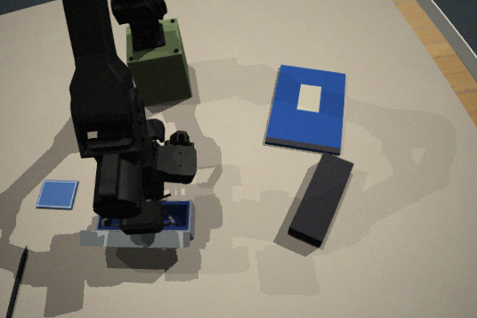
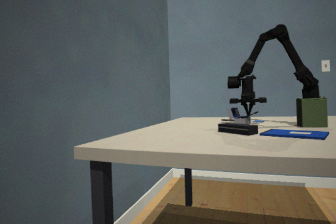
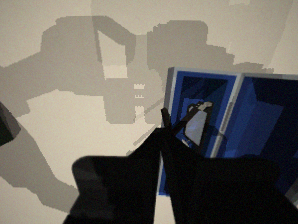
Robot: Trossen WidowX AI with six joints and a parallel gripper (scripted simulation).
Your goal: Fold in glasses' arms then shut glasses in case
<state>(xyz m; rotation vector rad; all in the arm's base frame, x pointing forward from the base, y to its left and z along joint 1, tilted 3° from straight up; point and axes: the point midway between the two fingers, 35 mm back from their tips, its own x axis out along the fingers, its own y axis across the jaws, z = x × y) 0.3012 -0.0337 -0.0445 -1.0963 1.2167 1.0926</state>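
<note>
Right now my hand is 60 mm short of the glasses case, 30 mm to the left of it and 40 mm above it. From my hand the other things lie so: small blue square 70 mm behind, 210 mm to the right, 80 mm below; then black box 60 mm ahead, 280 mm to the left, 60 mm below.
</note>
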